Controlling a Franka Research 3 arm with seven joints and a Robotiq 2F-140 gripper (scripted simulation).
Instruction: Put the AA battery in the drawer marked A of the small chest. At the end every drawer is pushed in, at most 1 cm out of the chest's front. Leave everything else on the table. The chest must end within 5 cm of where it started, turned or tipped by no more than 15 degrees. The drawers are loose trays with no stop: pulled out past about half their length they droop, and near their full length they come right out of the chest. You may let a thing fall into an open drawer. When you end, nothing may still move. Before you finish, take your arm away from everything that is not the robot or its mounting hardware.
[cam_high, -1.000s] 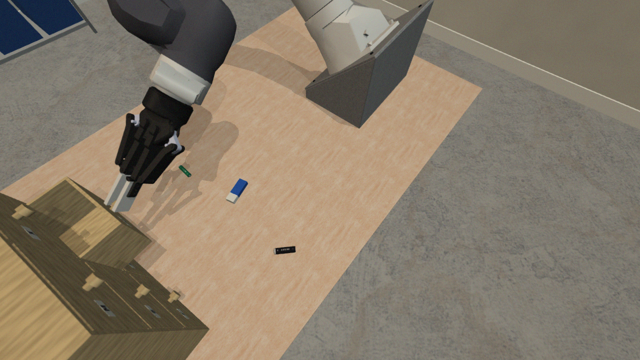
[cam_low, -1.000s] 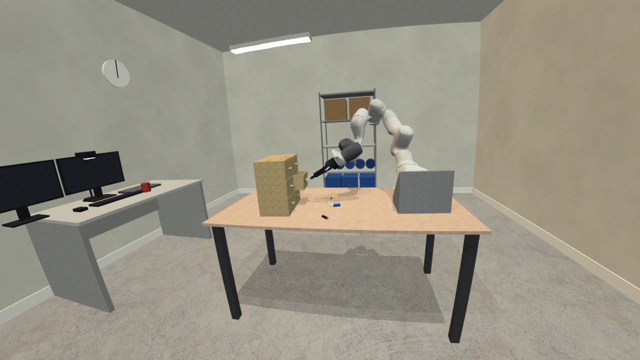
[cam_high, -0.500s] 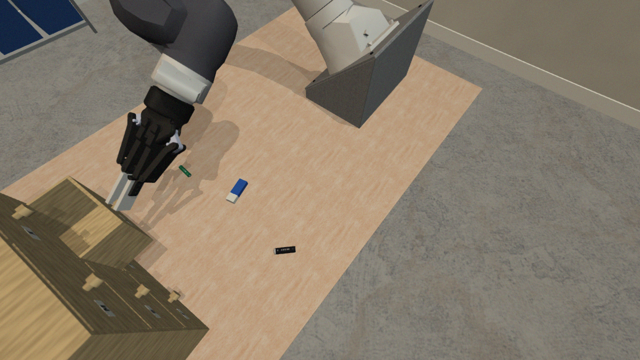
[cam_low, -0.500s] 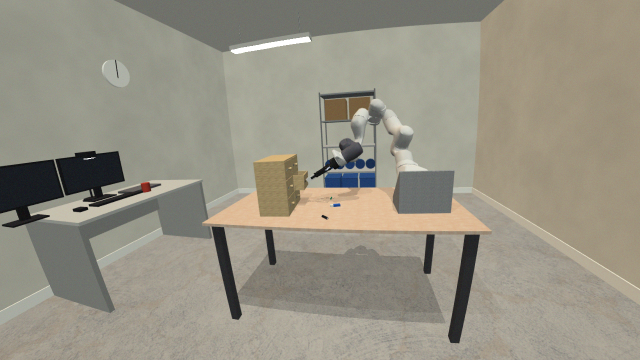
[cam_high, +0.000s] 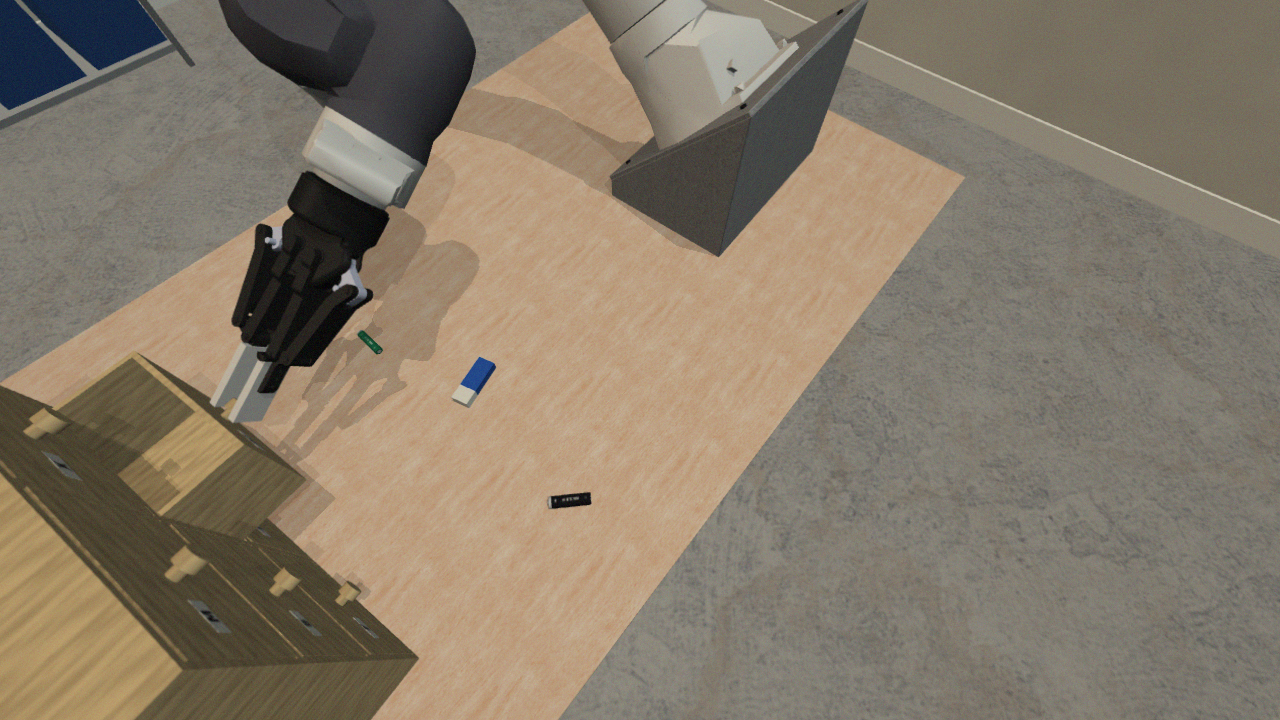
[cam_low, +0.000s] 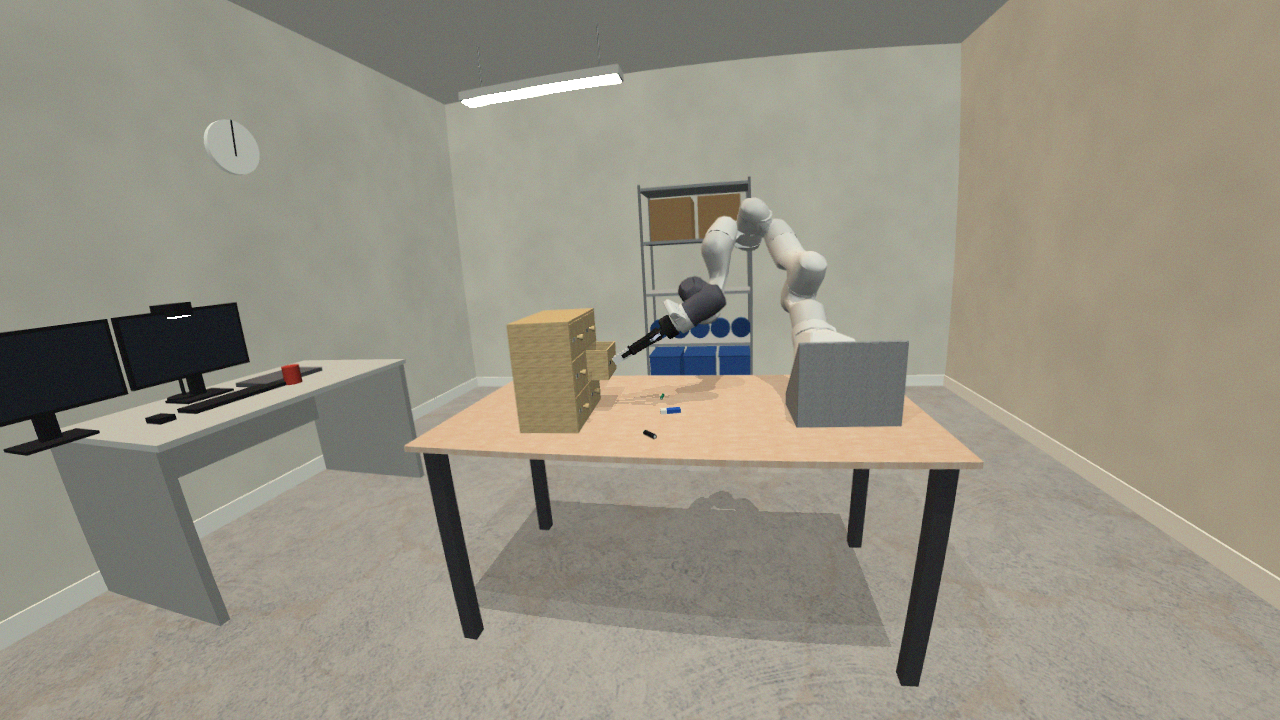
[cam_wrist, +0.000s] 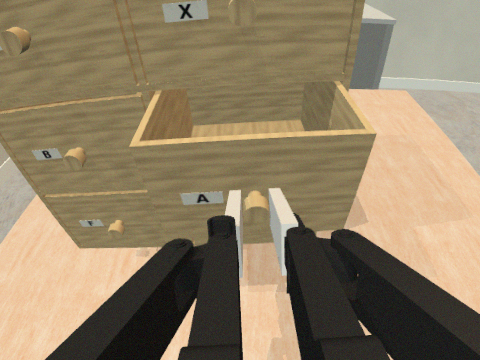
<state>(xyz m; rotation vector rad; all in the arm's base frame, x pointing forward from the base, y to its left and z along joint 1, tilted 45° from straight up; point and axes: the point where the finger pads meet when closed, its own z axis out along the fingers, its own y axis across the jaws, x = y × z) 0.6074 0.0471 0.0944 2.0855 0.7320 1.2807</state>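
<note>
The black AA battery is 250 mm to the left of my hand, 170 mm below it and 150 mm behind it. From my hand the other things lie so: thin green stick 170 mm below, 110 mm behind, 100 mm to the right; white eraser 170 mm below, 160 mm behind, 50 mm to the left.
</note>
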